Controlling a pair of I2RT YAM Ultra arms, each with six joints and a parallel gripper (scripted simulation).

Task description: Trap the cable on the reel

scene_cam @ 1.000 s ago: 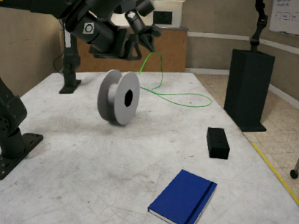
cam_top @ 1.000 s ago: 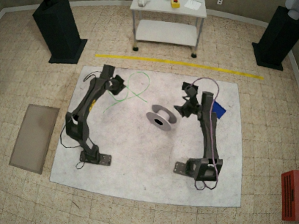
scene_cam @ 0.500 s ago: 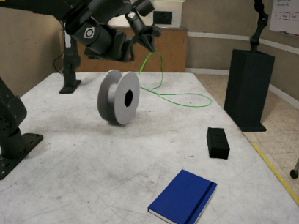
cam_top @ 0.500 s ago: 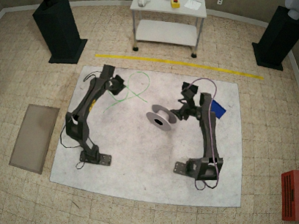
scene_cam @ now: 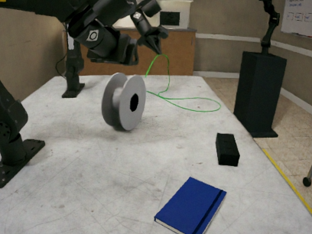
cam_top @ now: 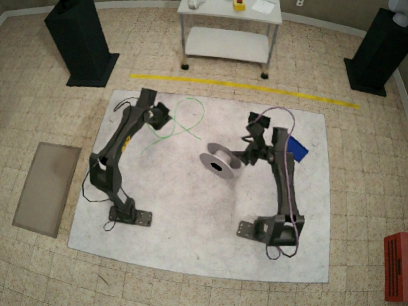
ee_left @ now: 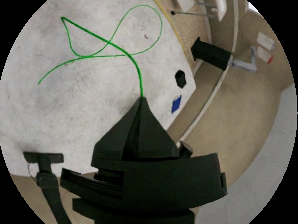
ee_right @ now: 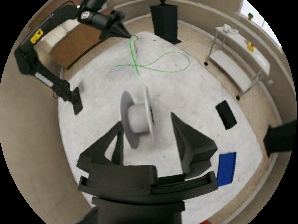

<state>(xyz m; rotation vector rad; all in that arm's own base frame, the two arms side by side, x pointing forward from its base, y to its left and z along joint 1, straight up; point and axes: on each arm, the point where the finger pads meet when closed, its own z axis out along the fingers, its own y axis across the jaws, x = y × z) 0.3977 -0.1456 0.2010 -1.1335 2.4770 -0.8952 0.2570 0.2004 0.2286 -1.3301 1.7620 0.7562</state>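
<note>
My right hand is 14 cm above the grey reel, 6 cm to the right of it and 1 cm past it. Also, from my right hand: black block: 28 cm ahead, 21 cm below, 11 cm to the right; blue notebook: 30 cm to the right, 22 cm below, 15 cm ahead.
The grey reel lies 23 cm to the right of my left hand, 12 cm behind it and 11 cm below it. The rest, counted from my left hand: black block 40 cm to the right, 18 cm below, 16 cm ahead; then blue notebook 59 cm to the right, 20 cm below, 3 cm ahead.
</note>
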